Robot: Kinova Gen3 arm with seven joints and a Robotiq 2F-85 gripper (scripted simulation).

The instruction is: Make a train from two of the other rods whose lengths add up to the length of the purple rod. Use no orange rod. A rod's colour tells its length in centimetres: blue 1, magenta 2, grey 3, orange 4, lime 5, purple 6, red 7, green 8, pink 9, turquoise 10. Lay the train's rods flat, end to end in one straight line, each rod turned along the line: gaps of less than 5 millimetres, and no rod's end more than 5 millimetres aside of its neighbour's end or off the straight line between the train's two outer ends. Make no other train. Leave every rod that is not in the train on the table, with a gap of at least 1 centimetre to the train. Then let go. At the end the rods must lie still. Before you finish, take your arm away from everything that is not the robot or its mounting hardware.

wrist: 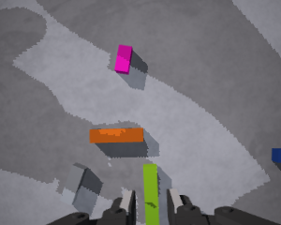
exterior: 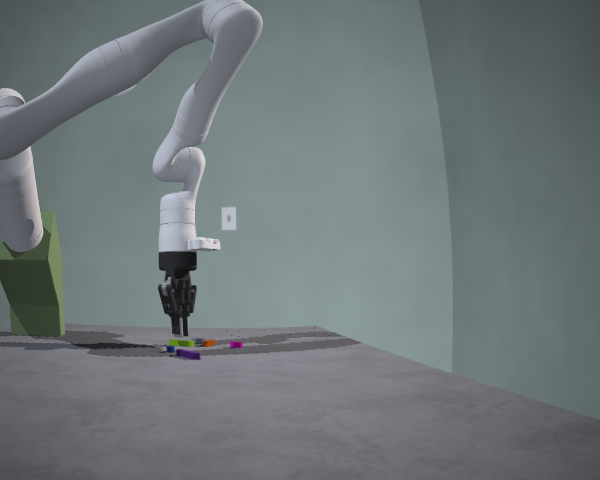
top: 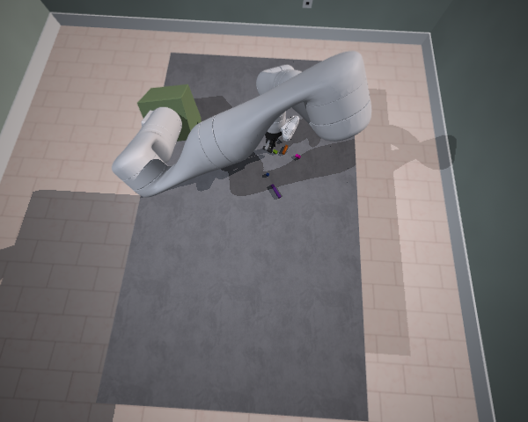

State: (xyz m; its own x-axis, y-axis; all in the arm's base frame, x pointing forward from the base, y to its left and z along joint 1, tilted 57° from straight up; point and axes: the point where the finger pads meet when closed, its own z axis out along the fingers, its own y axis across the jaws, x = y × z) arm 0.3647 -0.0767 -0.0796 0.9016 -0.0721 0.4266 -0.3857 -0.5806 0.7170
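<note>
The lime rod lies 30 mm below my hand. Also, from my hand: blue rod: 110 mm to the right, 30 mm below, 20 mm behind; then grey rod: 50 mm to the left, 30 mm below, 30 mm ahead; then orange rod: 50 mm ahead, 30 mm below.
</note>
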